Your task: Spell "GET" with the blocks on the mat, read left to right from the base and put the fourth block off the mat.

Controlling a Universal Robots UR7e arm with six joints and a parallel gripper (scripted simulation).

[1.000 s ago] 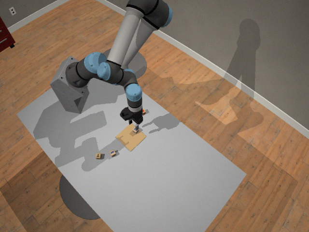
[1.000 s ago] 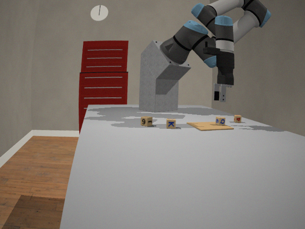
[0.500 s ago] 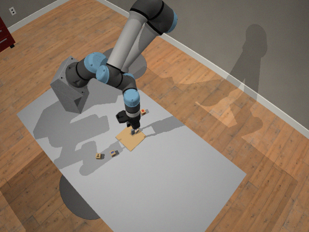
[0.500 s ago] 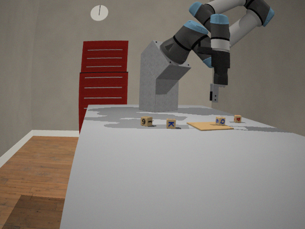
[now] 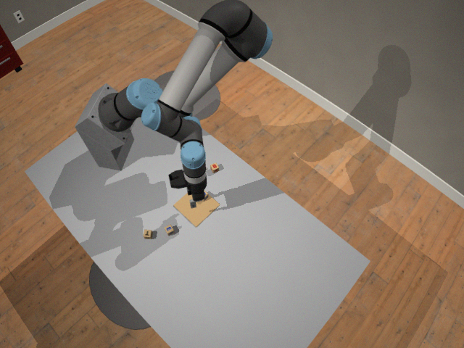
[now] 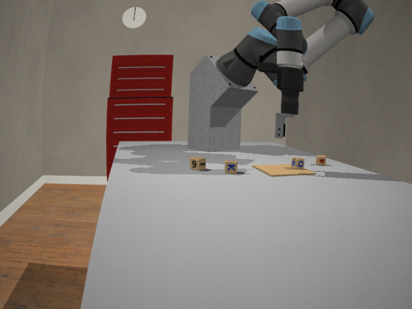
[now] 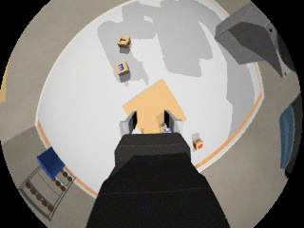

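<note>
Right now the E block is 13 cm to the right of my hand, 9 cm below it and 4 cm ahead of it. From my hand the other things lie so: tan mat 11 cm below, 2 cm to the left, 1 cm behind.
</note>
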